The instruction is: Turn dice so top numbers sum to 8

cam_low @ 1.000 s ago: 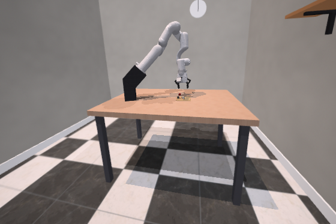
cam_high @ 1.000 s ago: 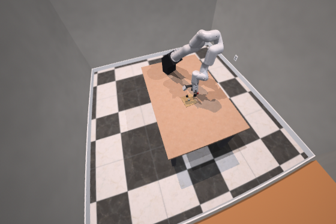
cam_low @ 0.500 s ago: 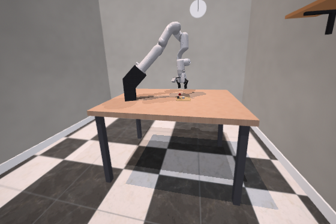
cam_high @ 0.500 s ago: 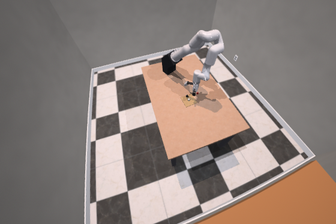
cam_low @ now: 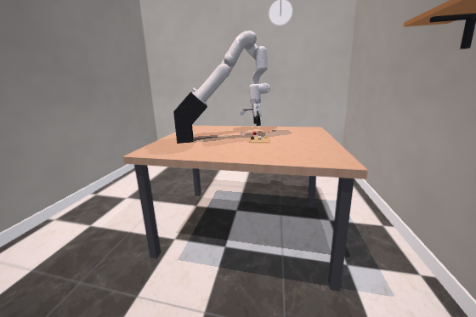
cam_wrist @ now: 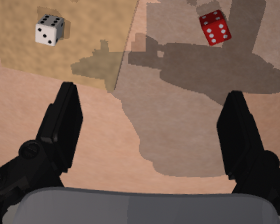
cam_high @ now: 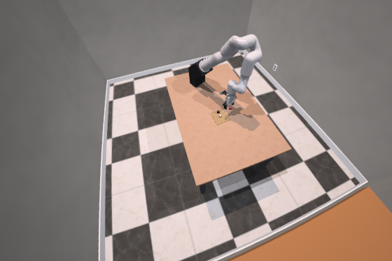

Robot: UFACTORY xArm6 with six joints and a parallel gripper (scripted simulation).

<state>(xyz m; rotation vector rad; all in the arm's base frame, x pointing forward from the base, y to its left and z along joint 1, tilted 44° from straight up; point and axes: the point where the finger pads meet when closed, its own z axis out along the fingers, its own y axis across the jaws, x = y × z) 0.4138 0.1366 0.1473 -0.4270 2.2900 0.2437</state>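
Now: hand 90 mm above the red die, 30 mm to the right of it and 30 mm past it. Also, from my hand: white die: 90 mm below, 80 mm to the right, 50 mm ahead; then tan mat: 100 mm below, 80 mm to the right, 50 mm ahead.
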